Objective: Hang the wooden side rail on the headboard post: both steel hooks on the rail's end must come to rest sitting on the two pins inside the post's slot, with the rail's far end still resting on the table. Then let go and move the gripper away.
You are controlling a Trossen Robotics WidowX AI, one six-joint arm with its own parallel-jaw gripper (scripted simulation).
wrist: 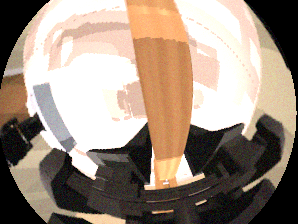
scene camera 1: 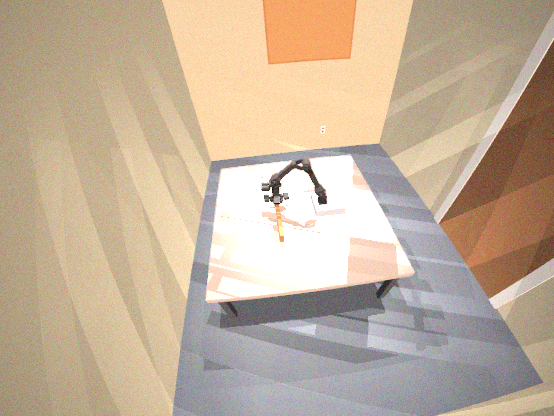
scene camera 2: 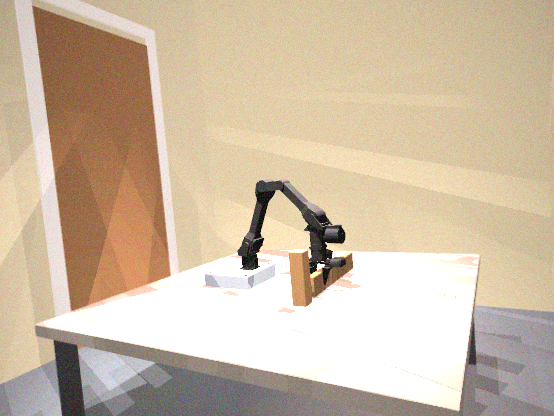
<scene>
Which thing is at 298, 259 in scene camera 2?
A headboard post.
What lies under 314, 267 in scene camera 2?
The gripper.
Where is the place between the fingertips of the gripper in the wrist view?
160, 121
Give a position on a wooden side rail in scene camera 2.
317, 285
</scene>
